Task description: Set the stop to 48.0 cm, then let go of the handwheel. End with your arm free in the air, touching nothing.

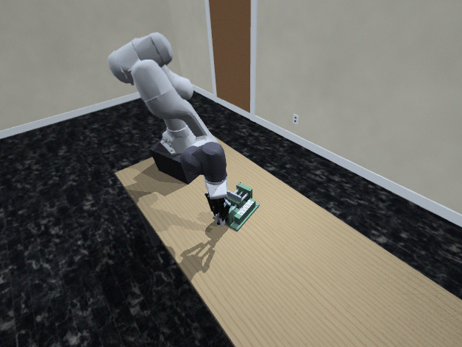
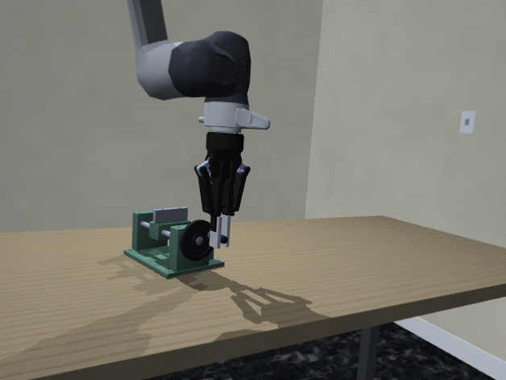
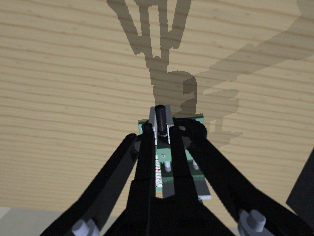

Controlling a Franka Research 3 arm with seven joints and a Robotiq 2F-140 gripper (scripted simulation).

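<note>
Now: the stop block 140 mm to the left of my hand, 30 mm behind it and 10 mm below it. Round my hand: black handwheel 20 mm to the left, 20 mm below, 10 mm behind.
</note>
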